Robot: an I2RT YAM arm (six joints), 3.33 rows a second.
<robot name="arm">
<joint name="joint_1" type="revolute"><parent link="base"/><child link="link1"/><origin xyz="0 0 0.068"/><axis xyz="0 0 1"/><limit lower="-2.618" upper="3.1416"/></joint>
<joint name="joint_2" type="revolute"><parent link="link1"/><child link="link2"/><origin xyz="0.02 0.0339 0.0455"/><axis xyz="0 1 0"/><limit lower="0" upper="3.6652"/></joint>
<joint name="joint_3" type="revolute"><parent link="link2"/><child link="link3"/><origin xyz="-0.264 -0.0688 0"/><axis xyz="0 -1 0"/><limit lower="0" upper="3.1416"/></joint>
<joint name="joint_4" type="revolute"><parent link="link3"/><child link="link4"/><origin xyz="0.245 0.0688 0.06"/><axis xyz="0 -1 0"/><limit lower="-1.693" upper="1.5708"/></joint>
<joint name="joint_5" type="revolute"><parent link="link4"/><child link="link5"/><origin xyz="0.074 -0.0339 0.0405"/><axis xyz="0 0 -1"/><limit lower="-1.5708" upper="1.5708"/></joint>
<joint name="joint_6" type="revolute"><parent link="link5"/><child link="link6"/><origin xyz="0.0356 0 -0.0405"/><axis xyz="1 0 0"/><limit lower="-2.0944" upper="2.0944"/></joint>
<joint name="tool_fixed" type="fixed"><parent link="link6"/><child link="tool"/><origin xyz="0 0 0" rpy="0 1.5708 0"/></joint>
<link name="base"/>
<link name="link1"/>
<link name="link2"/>
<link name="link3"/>
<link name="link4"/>
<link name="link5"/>
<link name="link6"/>
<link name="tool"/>
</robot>
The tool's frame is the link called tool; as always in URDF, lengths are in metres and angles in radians.
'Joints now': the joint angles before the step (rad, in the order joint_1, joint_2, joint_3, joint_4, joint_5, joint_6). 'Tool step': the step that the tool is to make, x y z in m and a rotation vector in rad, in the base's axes. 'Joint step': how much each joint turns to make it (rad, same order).
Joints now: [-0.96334, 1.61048, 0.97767, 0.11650, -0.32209, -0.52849]
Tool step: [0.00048, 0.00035, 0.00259, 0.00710, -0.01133, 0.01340]
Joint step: [-0.00006, -0.00329, 0.00627, -0.00721, -0.01829, 0.00528]
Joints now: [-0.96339, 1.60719, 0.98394, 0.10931, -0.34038, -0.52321]
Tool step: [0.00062, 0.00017, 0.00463, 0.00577, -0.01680, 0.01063]
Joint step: [0.00005, -0.00565, 0.01006, -0.00731, -0.01757, 0.01038]
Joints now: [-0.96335, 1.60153, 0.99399, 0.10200, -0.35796, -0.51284]
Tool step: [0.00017, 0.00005, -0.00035, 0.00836, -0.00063, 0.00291]
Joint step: [-0.00001, 0.00129, 0.00182, -0.00583, -0.00512, 0.00342]
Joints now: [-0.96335, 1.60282, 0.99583, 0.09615, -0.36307, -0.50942]
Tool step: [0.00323, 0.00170, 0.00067, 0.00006, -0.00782, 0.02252]
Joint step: [0.00871, 0.00173, 0.00263, 0.00310, -0.01520, -0.00119]
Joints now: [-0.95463, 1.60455, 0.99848, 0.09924, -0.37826, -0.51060]
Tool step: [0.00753, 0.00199, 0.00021, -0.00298, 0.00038, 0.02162]
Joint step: [0.02019, 0.01109, 0.01199, 0.00031, -0.00026, -0.00268]
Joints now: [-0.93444, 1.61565, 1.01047, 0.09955, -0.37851, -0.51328]
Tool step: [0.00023, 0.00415, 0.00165, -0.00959, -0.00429, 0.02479]
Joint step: [0.00599, -0.01350, -0.00979, 0.00205, -0.01538, -0.01194]
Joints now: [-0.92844, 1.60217, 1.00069, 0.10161, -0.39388, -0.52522]
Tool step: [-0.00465, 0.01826, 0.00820, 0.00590, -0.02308, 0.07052]
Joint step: [0.01558, -0.07318, -0.04236, -0.02466, -0.05876, -0.00756]
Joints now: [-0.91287, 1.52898, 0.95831, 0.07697, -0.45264, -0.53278]
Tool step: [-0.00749, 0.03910, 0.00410, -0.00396, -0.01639, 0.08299]
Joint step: [0.05574, -0.13940, -0.11063, -0.01724, -0.02884, -0.00424]
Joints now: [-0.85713, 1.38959, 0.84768, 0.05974, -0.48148, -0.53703]
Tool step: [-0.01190, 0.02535, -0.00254, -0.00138, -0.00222, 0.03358]
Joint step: [0.02637, -0.10735, -0.09120, -0.01505, -0.00673, -0.00303]
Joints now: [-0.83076, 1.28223, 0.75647, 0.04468, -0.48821, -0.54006]
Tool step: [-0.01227, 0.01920, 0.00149, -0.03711, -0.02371, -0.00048]
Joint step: [0.01745, -0.10610, -0.07784, 0.01551, 0.01957, 0.00098]
